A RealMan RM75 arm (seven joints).
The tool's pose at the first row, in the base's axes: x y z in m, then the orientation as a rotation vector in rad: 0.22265 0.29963 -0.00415 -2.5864 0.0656 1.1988
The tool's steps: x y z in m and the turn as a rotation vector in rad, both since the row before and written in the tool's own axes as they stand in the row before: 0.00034 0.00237 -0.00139 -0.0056 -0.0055 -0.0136; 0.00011 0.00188 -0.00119 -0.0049 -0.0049 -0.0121; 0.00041 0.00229 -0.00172 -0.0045 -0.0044 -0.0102; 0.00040 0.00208 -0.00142 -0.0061 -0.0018 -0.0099; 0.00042 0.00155 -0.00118 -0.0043 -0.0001 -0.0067
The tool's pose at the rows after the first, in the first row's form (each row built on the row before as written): 0.22352 0.29700 -0.00413 -2.5841 0.0435 1.2030; 0.22420 0.29489 -0.00395 -2.5819 0.0239 1.2066; 0.22544 0.29228 -0.00380 -2.5801 0.0071 1.2101; 0.22650 0.28996 -0.00378 -2.5812 -0.0097 1.2108; 0.22748 0.28823 -0.00379 -2.5827 -0.0210 1.2099
